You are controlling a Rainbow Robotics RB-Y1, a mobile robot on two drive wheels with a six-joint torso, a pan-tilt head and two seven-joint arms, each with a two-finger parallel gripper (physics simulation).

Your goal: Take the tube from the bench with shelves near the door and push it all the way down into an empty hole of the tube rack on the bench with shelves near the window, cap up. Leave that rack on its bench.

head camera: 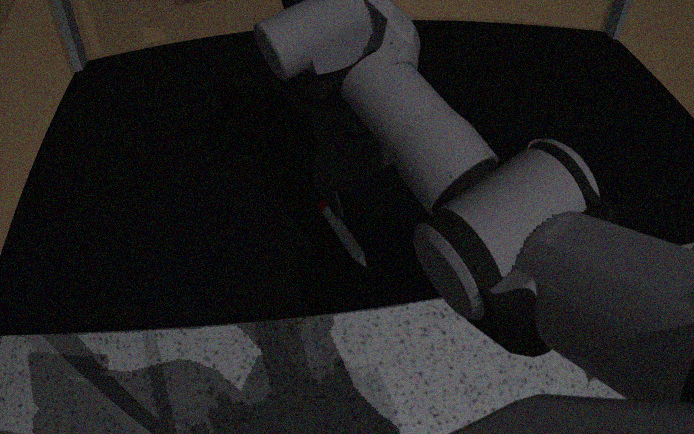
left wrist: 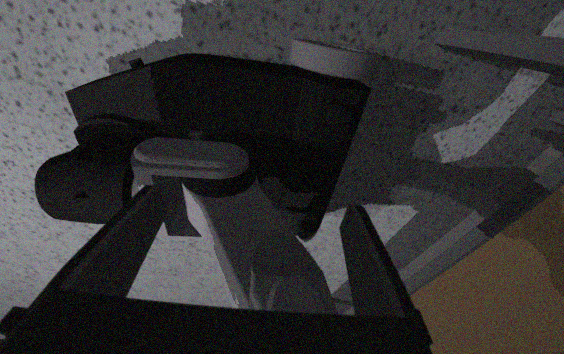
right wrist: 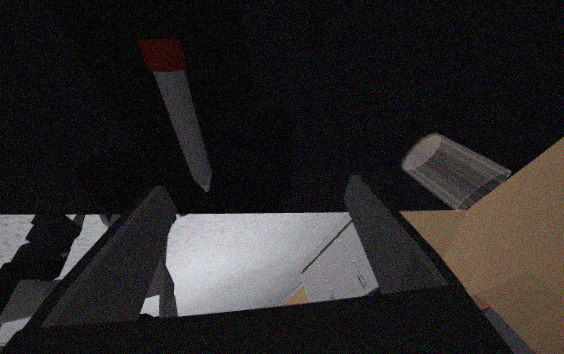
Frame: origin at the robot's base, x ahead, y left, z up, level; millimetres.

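Seen in the pictures: left gripper, fingertip midpoint: (left wrist: 255, 207); right gripper, fingertip midpoint: (head camera: 372, 190) (right wrist: 262, 192).
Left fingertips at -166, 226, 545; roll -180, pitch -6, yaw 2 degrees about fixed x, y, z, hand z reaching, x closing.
Observation:
A point is followed by its place in that frame, as x, y, z.
The tube (head camera: 345, 235) {252, -181, 932} (right wrist: 181, 110) {286, -180, 933}, pale with a red cap, lies on the black bench top (head camera: 153, 204) {429, 76, 914} (right wrist: 300, 100) {293, -273, 914}. In the head view its cap points to the upper left and its tapered tip to the lower right. My right gripper (right wrist: 262, 192) {263, -222, 992} is open and empty; in the right wrist view the tube lies beyond the fingertips, nearer the left-hand finger, apart from both. In the head view that gripper is too dark to make out clearly. My left gripper (left wrist: 255, 207) {-166, 226, 545} is open and empty, over the speckled floor and the robot's own body. The tube rack does not show.
A clear glass beaker (right wrist: 455, 172) {246, -471, 978} stands on the bench at the right of the right wrist view. Grey posts (head camera: 69, 35) {977, 243, 1021} (head camera: 616, 17) {676, -1207, 984} rise at the bench's far corners. My right arm (head camera: 419, 133) {105, -175, 1227} spans the bench in the head view. Speckled floor (head camera: 409, 353) {403, -479, 1} lies before the bench's near edge.

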